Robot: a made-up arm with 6 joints. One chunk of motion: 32 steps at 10 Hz.
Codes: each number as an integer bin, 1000 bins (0 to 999) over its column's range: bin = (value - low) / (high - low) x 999, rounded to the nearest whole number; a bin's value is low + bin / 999 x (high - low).
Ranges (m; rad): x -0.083..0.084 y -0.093..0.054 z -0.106..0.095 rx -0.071..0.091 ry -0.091..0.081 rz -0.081..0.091
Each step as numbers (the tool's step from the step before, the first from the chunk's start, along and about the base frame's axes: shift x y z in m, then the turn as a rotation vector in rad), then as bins.
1 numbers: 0.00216 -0.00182 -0.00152 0.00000 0.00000 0.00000
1 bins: 509 620 519 438 529 470
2 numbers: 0.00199 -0.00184 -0.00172 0.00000 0.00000 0.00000
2 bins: 508 620 518 438 529 470
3 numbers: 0.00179 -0.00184 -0.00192 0.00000 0.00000 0.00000
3 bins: 507 620 517 438 529 470
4 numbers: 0.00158 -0.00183 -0.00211 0.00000 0.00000 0.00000
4 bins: 506 620 516 438 529 470
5 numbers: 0.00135 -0.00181 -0.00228 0.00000 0.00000 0.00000
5 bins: 505 620 516 438 529 470
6 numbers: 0.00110 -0.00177 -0.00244 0.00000 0.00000 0.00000
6 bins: 503 620 515 438 529 470
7 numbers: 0.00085 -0.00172 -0.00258 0.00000 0.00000 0.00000
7 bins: 502 620 514 438 529 470
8 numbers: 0.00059 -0.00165 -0.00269 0.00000 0.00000 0.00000
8 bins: 500 621 513 438 529 470
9 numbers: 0.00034 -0.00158 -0.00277 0.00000 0.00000 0.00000
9 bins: 499 621 513 438 529 470
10 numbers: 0.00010 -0.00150 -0.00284 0.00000 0.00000 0.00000
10 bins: 497 622 513 438 529 470
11 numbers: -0.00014 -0.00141 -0.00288 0.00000 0.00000 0.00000
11 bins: 496 622 513 438 529 470
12 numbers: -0.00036 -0.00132 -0.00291 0.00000 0.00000 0.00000
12 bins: 494 623 512 438 529 470
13 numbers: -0.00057 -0.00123 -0.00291 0.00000 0.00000 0.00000
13 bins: 493 624 512 438 529 470
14 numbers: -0.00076 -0.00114 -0.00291 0.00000 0.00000 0.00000
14 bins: 492 624 512 438 529 470
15 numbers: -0.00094 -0.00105 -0.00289 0.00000 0.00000 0.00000
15 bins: 491 625 512 438 529 470
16 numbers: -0.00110 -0.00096 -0.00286 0.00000 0.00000 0.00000
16 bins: 490 625 513 438 529 470
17 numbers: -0.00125 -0.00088 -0.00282 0.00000 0.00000 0.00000
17 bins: 489 626 513 438 529 470
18 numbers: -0.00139 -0.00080 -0.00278 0.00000 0.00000 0.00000
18 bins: 488 627 513 438 529 470
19 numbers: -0.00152 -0.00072 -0.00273 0.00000 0.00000 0.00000
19 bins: 487 627 513 438 529 470
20 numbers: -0.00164 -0.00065 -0.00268 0.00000 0.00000 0.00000
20 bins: 487 628 514 438 529 470
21 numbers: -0.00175 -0.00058 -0.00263 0.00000 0.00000 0.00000
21 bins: 486 628 514 438 529 470
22 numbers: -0.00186 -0.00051 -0.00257 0.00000 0.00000 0.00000
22 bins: 485 629 514 438 529 470
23 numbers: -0.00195 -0.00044 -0.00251 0.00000 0.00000 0.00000
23 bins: 485 629 514 438 529 470
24 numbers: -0.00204 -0.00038 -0.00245 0.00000 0.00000 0.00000
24 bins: 484 629 515 438 529 470
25 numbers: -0.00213 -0.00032 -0.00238 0.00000 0.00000 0.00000
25 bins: 484 630 515 438 529 470
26 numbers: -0.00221 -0.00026 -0.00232 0.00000 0.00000 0.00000
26 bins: 483 630 515 438 529 470
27 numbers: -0.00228 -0.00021 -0.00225 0.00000 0.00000 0.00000
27 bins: 483 631 516 438 529 470
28 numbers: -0.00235 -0.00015 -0.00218 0.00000 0.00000 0.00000
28 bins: 482 631 516 438 529 470
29 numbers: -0.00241 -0.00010 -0.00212 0.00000 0.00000 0.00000
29 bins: 482 631 516 438 529 470
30 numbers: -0.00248 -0.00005 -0.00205 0.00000 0.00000 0.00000
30 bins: 482 632 517 438 529 470
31 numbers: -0.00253 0.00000 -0.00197 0.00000 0.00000 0.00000
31 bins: 481 632 517 438 529 470
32 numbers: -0.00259 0.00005 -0.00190 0.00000 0.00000 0.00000
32 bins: 481 632 517 438 529 470
